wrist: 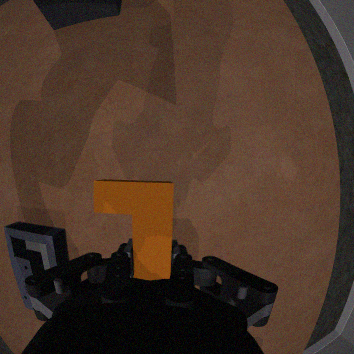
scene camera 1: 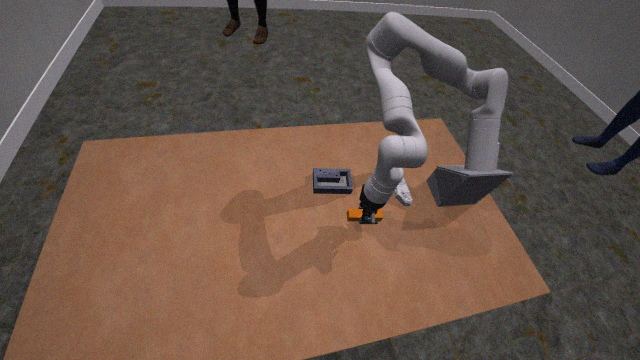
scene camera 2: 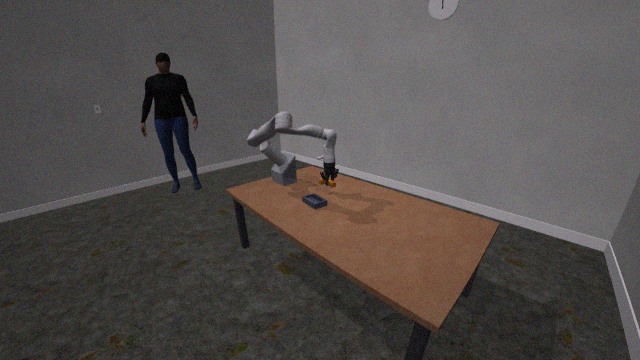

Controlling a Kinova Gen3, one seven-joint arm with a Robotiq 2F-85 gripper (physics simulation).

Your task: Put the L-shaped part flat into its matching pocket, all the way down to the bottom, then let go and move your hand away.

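Frame: origin at the arm's base, x down, y back, z left, level; millimetres.
Seen in the pictures: gripper, fingertip midpoint: [wrist: 152, 248] [scene camera 1: 360, 217] [scene camera 2: 329, 185]; arm's base, origin of the base link: [scene camera 1: 478, 169] [scene camera 2: 282, 161].
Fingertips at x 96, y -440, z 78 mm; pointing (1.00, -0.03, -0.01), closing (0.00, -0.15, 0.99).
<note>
Offsets run from my fingertips to a thing's top centre. Level surfaces: height alone.
The orange L-shaped part {dx -30, dy +11, dz -14 mm} [scene camera 1: 354, 215] [scene camera 2: 332, 184] [wrist: 152, 197] is held level a little above the table. My gripper [scene camera 1: 368, 219] [scene camera 2: 328, 182] [wrist: 152, 248] is shut on its long arm, one finger on each side. In the wrist view its short arm points left at the far end. The dark blue-grey tray {dx +22, dy -51, dz -176 mm} [scene camera 1: 332, 190] [scene camera 2: 315, 204] [wrist: 59, 245] with the pocket lies on the table, apart from the part, up and left of the gripper in scene camera 1. Its recess shows a lighter floor. In the wrist view a finger linkage partly covers the tray.
The brown table {dx +59 mm} [scene camera 1: 150, 240] [scene camera 2: 390, 240] carries the arm's grey base [scene camera 1: 462, 190] [scene camera 2: 284, 172]. A small white object [scene camera 1: 403, 194] shows beside the arm's wrist; what it is I cannot tell. A person [scene camera 2: 170, 100] stands on the floor beyond the table.
</note>
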